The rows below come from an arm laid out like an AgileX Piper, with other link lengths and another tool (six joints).
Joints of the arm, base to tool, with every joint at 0 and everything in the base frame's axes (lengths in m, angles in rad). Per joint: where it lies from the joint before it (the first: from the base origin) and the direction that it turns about. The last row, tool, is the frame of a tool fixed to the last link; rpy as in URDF.
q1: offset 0 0 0.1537 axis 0 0 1
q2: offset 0 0 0 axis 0 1 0
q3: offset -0.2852 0 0.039 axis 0 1 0
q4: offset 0.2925 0 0.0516 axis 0.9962 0 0.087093
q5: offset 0 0 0 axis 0 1 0
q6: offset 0.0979 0 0.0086 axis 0.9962 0 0.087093
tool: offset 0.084 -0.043 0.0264 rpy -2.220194 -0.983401 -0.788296
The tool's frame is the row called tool.
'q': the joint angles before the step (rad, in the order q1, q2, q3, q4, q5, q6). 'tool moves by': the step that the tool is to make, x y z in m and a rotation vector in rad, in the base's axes. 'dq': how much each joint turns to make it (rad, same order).
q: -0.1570 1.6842 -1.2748 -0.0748 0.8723 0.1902
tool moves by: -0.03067 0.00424 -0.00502 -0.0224 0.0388 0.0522
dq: 0.0000 -0.0915 0.1236 -0.0103 -0.0004 -0.0522
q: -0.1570 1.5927 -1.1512 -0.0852 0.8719 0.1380
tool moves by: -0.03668 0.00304 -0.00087 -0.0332 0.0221 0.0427
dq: 0.0000 -0.1222 0.1400 -0.0265 -0.0038 -0.0350
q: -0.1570 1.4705 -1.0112 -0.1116 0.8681 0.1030
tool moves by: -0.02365 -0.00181 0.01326 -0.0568 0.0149 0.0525
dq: 0.0000 -0.0981 0.0616 -0.0450 0.0381 -0.0444
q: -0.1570 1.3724 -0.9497 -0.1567 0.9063 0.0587
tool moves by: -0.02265 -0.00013 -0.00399 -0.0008 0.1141 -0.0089
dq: 0.0000 -0.0137 0.0042 -0.0110 0.1228 -0.0066
